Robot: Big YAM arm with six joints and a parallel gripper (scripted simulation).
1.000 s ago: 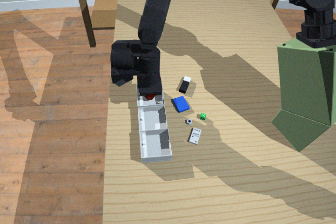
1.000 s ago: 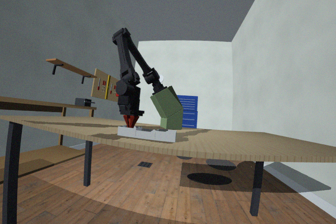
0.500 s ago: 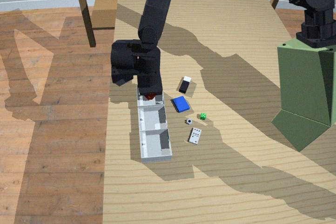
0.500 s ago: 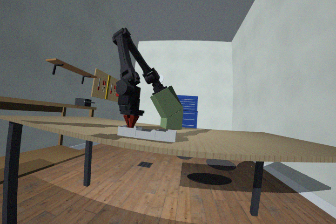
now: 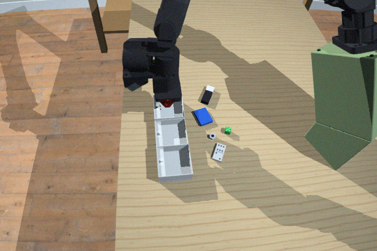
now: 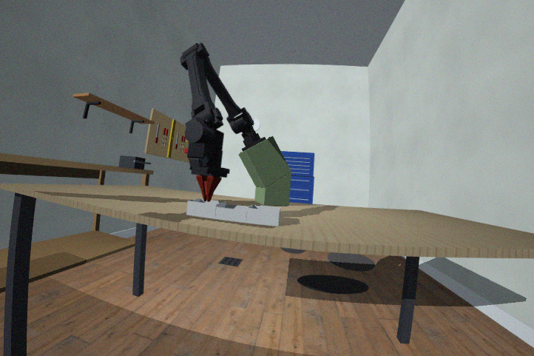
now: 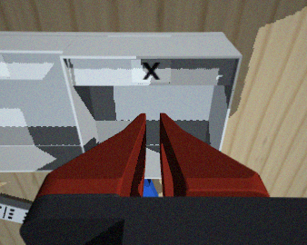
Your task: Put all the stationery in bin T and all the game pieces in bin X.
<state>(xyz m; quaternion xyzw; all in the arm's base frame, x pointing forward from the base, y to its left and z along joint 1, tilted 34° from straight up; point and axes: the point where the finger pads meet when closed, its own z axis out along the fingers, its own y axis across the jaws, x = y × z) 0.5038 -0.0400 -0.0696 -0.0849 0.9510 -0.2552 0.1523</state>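
The grey bin tray lies 8 cm to the left of my hand, 3 cm below it and 1 cm behind it. Round my hand: hex nut 13 cm behind, 8 cm to the left, 4 cm below; then black-and-white eraser 13 cm behind, 7 cm to the right, 4 cm below; then flat blue block 10 cm behind, 4 cm below, 2 cm to the left.
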